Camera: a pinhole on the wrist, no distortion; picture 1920 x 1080 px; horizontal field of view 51.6 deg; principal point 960.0 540.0 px. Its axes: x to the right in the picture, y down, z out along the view. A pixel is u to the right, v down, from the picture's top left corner.
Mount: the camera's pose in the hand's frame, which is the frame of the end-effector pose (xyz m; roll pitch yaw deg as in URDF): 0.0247 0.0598 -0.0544 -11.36 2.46 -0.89
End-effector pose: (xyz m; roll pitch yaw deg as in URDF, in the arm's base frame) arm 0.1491 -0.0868 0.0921 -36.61 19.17 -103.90
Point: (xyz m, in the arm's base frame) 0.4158 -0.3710 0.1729
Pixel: 1630 757
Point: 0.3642 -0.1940 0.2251
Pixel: 750 422
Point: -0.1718 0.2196 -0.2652
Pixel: behind the camera
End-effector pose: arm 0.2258 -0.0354 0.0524 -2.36 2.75 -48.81
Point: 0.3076 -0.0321 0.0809
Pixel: 1445 210
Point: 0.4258 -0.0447 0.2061
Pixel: 1765 824
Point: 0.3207 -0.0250 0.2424
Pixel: 1039 229
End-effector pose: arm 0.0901 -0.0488 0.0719 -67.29 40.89 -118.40
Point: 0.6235 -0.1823 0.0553
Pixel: 435 1037
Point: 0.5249 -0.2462 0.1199
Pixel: 552 578
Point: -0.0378 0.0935 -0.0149
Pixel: behind the camera
